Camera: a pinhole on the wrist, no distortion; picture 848 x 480 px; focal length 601.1 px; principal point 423.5 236.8 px. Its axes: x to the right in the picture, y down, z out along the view. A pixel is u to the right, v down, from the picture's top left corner.
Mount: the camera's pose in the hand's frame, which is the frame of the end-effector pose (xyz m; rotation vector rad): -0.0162 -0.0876 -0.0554 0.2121 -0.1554 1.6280
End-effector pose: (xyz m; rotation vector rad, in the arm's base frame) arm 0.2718 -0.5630 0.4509 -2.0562 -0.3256 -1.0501
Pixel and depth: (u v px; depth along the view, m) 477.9 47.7 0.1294
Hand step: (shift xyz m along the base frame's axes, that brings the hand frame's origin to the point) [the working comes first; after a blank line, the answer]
In the camera's frame: 0.0117 -0.0407 0.1294

0.0043 0.1178 0.0524
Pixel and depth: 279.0 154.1 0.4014
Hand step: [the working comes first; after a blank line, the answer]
In the camera's frame: -0.0965 -0.0552 0.4014

0.0722 0.4013 0.0832
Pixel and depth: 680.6 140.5 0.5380
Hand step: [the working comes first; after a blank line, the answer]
In the camera's frame: 0.2301 -0.0862 0.5380

0.3549 0.3646 -0.1289
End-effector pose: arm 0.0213 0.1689 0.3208 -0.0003 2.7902 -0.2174
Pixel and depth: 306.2 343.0 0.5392
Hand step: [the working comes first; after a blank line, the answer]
In the camera's frame: -0.1052 0.0953 0.5392

0.2186 -0.3809 -0.3406
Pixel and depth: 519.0 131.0 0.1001
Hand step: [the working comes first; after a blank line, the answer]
In the camera's frame: 0.0159 -0.0176 0.1001

0.0083 -0.0996 -0.0294
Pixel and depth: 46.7 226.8 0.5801
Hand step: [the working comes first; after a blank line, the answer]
In the camera's frame: -0.3636 -0.0097 0.5801

0.0896 -0.6308 -0.3223
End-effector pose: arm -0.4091 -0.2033 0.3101 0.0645 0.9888 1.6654
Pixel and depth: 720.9 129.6 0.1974
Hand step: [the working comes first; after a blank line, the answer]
In the camera's frame: 0.0977 -0.0352 0.1974

0.1014 0.1072 0.0703
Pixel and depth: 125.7 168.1 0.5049
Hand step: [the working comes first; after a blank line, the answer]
In the camera's frame: -0.2501 -0.0577 0.5049

0.5102 0.2793 -0.0686
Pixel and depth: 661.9 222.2 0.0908
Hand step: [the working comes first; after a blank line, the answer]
In the camera's frame: 0.0360 -0.0022 0.0908

0.0826 0.0135 -0.0140
